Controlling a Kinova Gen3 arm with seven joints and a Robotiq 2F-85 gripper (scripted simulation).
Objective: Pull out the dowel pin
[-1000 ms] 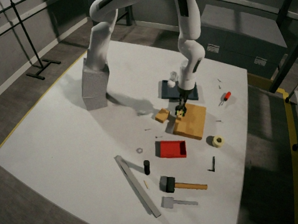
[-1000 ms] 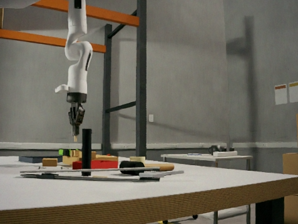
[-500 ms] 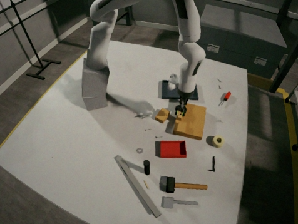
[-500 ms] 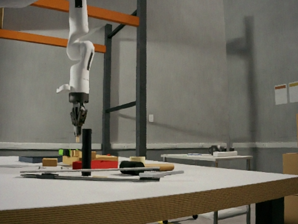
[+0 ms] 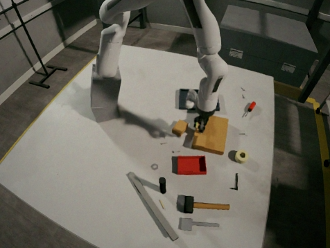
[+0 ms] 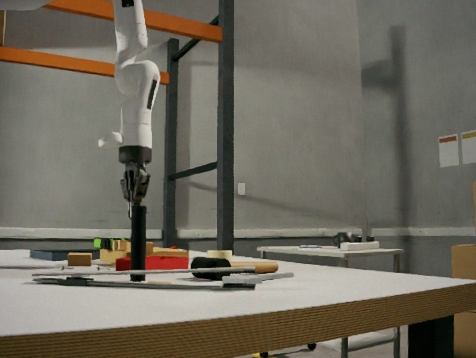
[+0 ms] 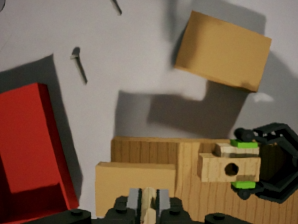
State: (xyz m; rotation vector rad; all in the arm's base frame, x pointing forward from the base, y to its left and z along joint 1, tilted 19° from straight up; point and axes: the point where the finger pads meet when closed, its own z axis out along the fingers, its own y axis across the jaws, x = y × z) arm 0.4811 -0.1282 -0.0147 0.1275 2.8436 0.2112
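Now: hand 1 cm past the red tray, 12 cm to the left of it and 12 cm above it. From my hand the other things lie so: pale wooden block 1 cm behind, 6 cm to the left, 8 cm below; wooden bench board 5 cm ahead, 6 cm to the left, 10 cm below; dowel pin 2 cm below.
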